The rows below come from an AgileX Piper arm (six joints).
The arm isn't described. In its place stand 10 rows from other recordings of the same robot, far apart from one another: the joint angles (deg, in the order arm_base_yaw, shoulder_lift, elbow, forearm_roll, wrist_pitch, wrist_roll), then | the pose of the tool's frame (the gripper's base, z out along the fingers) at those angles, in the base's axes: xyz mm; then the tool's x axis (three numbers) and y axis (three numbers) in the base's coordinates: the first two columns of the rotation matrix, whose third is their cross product.
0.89 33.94 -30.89 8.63 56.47 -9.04 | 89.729, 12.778, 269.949, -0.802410, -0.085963, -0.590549, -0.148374, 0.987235, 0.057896
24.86 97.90 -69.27 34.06 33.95 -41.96 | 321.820, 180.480, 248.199, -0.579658, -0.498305, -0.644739, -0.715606, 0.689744, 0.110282
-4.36 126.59 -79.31 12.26 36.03 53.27 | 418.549, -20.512, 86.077, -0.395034, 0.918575, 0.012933, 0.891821, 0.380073, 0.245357
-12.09 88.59 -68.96 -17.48 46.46 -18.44 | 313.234, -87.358, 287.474, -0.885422, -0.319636, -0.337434, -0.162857, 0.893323, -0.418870
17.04 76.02 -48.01 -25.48 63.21 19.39 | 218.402, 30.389, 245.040, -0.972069, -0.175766, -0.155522, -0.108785, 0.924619, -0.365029
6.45 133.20 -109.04 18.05 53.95 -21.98 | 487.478, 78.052, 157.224, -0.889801, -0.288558, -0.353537, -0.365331, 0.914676, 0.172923
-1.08 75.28 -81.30 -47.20 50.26 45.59 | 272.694, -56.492, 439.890, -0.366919, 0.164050, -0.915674, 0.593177, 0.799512, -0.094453
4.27 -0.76 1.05 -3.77 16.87 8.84 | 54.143, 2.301, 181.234, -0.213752, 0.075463, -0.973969, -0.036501, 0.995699, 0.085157
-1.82 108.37 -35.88 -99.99 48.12 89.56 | 273.796, -75.460, 103.981, -0.916380, -0.149491, -0.371349, 0.191773, 0.650337, -0.735041
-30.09 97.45 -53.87 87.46 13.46 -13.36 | 316.232, -158.783, 202.887, 0.168428, 0.983082, -0.071990, 0.616914, -0.048168, 0.785555
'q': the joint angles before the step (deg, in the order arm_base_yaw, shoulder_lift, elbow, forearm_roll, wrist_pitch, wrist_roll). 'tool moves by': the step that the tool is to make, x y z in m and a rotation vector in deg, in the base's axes. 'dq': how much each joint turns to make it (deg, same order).
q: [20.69, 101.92, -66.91, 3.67, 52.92, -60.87]
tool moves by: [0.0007, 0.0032, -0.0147, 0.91, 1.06, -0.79]
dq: [0.17, 1.82, 1.10, 1.55, -2.26, 0.00]
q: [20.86, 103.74, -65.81, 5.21, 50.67, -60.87]
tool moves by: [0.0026, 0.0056, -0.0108, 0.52, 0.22, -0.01]
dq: [0.59, 1.85, 0.06, 0.80, -1.90, 0.00]
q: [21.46, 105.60, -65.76, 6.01, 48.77, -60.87]
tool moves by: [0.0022, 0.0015, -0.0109, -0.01, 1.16, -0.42]
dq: [0.00, 1.85, 0.00, 0.57, -0.77, 0.02]
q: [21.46, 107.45, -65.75, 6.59, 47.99, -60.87]
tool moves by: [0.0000, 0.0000, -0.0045, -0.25, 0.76, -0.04]
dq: [-0.01, 0.69, 0.10, 0.06, 0.02, 0.00]
